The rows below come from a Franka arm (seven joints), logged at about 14 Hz.
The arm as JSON. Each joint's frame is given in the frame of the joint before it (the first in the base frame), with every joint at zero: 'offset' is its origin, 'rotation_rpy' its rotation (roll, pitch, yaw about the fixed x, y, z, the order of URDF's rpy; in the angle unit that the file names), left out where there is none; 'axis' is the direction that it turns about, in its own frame. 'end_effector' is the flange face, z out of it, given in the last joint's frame.
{
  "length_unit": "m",
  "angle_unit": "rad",
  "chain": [
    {
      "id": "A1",
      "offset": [
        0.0,
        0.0,
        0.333
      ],
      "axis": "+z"
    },
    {
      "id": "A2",
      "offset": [
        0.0,
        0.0,
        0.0
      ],
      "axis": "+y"
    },
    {
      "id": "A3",
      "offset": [
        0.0,
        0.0,
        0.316
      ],
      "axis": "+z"
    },
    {
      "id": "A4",
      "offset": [
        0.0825,
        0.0,
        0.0
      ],
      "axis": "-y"
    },
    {
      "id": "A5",
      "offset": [
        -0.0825,
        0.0,
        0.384
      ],
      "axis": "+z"
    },
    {
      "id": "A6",
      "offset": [
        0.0,
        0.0,
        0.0
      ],
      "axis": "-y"
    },
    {
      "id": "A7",
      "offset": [
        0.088,
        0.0,
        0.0
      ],
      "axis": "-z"
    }
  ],
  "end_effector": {
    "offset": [
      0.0,
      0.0,
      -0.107
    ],
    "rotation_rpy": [
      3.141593,
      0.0,
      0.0
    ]
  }
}
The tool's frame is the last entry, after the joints.
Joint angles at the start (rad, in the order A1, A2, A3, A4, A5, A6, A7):
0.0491, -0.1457, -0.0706, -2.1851, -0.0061, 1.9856, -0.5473
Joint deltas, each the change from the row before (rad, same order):
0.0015, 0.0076, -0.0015, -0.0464, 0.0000, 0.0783, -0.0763
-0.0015, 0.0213, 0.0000, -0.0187, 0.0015, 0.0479, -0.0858
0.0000, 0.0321, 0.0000, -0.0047, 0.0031, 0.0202, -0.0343
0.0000, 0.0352, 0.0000, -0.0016, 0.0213, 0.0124, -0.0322
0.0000, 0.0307, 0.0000, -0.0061, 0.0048, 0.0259, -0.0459
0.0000, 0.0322, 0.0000, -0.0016, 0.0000, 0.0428, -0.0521
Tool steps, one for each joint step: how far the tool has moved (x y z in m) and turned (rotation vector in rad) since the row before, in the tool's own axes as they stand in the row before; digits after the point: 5 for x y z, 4 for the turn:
0.00027, -0.00003, 0.01862, -0.0136, 0.0202, -0.0765
0.00219, 0.00225, 0.01495, -0.0050, 0.0062, -0.0835
0.00294, 0.00222, 0.01638, 0.0113, -0.0121, -0.0325
0.00324, 0.00169, 0.01727, 0.0278, -0.0071, -0.0202
0.00234, 0.00241, 0.01592, 0.0087, -0.0066, -0.0423
0.00392, 0.00465, 0.01324, -0.0087, 0.0039, -0.0513

